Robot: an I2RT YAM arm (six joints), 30 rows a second.
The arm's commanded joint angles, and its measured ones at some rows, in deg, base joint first. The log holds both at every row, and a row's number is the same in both.
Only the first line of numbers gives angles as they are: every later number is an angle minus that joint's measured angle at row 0.
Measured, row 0:
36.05, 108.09, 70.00, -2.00, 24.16, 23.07
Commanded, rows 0 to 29:
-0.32, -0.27, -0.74, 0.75, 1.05, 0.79
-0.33, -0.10, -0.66, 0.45, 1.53, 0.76
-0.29, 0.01, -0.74, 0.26, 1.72, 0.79
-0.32, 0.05, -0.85, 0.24, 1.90, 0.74
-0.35, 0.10, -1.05, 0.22, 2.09, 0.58
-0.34, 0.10, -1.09, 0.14, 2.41, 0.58
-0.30, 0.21, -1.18, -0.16, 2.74, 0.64
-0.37, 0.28, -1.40, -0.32, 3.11, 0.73
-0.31, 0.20, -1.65, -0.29, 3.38, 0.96
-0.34, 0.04, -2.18, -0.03, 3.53, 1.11
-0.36, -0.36, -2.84, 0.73, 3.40, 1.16
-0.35, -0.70, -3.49, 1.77, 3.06, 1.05
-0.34, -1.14, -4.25, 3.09, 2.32, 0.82
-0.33, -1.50, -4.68, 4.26, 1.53, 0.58
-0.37, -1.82, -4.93, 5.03, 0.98, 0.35
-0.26, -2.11, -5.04, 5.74, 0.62, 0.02
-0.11, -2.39, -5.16, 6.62, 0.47, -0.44
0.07, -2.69, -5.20, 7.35, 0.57, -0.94
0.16, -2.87, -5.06, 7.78, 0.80, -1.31
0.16, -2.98, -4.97, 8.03, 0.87, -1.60
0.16, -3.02, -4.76, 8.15, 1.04, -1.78
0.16, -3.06, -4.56, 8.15, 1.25, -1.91
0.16, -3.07, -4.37, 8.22, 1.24, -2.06
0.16, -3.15, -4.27, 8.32, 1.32, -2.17
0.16, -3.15, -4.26, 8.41, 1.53, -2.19
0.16, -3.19, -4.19, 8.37, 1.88, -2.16
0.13, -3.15, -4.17, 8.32, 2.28, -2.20
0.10, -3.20, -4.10, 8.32, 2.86, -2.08
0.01, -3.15, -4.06, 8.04, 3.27, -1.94
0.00, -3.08, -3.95, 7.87, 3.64, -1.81
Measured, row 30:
0.00, -0.81, -4.44, 8.02, 1.60, -1.68
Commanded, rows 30 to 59:
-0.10, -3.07, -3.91, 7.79, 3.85, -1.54
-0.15, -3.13, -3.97, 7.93, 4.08, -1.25
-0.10, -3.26, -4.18, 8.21, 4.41, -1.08
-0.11, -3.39, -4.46, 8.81, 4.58, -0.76
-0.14, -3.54, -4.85, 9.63, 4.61, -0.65
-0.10, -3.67, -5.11, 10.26, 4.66, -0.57
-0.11, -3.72, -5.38, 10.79, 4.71, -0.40
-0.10, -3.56, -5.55, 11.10, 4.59, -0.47
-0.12, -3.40, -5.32, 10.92, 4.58, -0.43
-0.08, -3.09, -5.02, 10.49, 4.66, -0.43
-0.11, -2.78, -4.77, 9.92, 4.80, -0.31
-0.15, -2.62, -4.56, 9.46, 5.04, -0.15
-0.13, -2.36, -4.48, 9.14, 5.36, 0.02
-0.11, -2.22, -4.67, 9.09, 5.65, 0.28
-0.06, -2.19, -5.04, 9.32, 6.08, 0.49
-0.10, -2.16, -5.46, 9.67, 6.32, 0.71
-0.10, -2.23, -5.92, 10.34, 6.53, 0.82
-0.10, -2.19, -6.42, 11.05, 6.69, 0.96
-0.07, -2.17, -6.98, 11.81, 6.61, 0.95
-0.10, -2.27, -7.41, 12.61, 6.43, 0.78
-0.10, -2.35, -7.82, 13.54, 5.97, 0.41
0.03, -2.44, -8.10, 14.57, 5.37, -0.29
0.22, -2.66, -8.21, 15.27, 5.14, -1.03
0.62, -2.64, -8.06, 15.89, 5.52, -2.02
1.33, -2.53, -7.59, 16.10, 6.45, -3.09
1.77, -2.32, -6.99, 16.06, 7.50, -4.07
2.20, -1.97, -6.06, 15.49, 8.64, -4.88
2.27, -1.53, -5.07, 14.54, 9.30, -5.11
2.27, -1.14, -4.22, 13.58, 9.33, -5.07
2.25, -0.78, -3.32, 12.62, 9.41, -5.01
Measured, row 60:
1.69, -0.63, -6.76, 13.66, 6.71, -3.30
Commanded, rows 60 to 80:
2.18, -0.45, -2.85, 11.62, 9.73, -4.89
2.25, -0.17, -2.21, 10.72, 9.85, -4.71
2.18, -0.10, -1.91, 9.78, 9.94, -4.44
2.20, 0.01, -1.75, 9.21, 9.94, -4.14
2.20, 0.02, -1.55, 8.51, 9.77, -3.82
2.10, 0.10, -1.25, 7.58, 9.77, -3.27
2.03, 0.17, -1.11, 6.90, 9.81, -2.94
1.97, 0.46, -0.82, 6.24, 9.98, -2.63
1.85, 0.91, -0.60, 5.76, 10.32, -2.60
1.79, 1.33, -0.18, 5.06, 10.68, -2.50
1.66, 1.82, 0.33, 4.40, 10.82, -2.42
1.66, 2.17, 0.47, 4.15, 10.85, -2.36
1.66, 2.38, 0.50, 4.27, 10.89, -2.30
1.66, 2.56, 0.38, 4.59, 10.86, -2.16
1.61, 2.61, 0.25, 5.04, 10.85, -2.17
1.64, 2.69, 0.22, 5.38, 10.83, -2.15
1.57, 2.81, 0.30, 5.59, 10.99, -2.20
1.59, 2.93, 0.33, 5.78, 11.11, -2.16
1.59, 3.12, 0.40, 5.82, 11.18, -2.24
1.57, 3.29, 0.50, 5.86, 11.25, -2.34
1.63, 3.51, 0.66, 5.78, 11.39, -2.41
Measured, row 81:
1.82, 3.30, -1.18, 6.86, 10.23, -2.86
